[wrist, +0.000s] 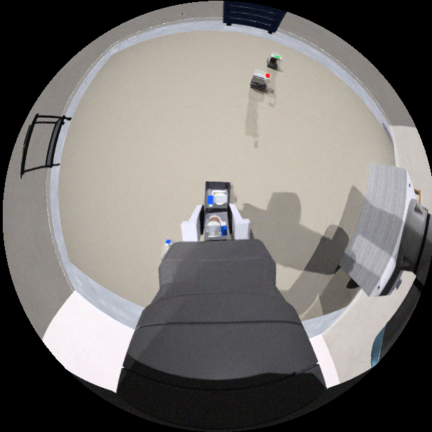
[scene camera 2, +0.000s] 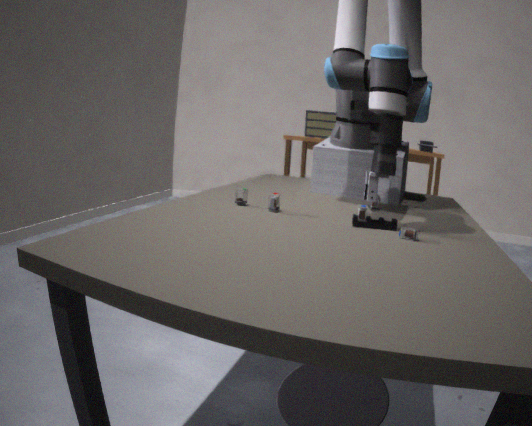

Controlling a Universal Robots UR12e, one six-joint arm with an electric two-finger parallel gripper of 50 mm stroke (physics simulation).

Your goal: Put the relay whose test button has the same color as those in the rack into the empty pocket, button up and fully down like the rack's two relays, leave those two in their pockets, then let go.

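Where they show: gripper, between the fingertips: (scene camera 2: 369, 200); arm's base, origin of its link: (scene camera 2: 356, 143).
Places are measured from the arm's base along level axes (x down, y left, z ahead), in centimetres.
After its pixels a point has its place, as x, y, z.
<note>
The black rack (scene camera 2: 387, 225) @[16.8, 9.9, 51.1] (wrist: 218, 184) stands on the table. A blue-button relay (scene camera 2: 362, 213) @[14.7, 3.7, 51.2] (wrist: 219, 198) stands upright in its end pocket, at the left in the scene view. My gripper (scene camera 2: 373, 205) @[11.8, 5.1, 49.7] (wrist: 215, 213) is shut on another relay (wrist: 215, 228), which also has a blue button, and holds it over the rack beside the end relay. Its fingertips are a little above the rack's top edge in the scene view; the near finger mostly hides the held relay there. A third blue-button relay (scene camera 2: 409, 234) @[16.6, 14.5, 58.0] (wrist: 166, 250) lies on its side near the rack's right end.
A red-button relay (scene camera 2: 274, 202) @[15.4, -17.8, 47.1] (wrist: 259, 80) and a green-button relay (scene camera 2: 241, 196) @[15.4, -27.2, 43.8] (wrist: 273, 61) stand on the table well left of the rack in the scene view. The robot's grey pedestal (scene camera 2: 340, 167) @[8.2, -4.5, 11.1] (wrist: 382, 225) stands behind the rack.
</note>
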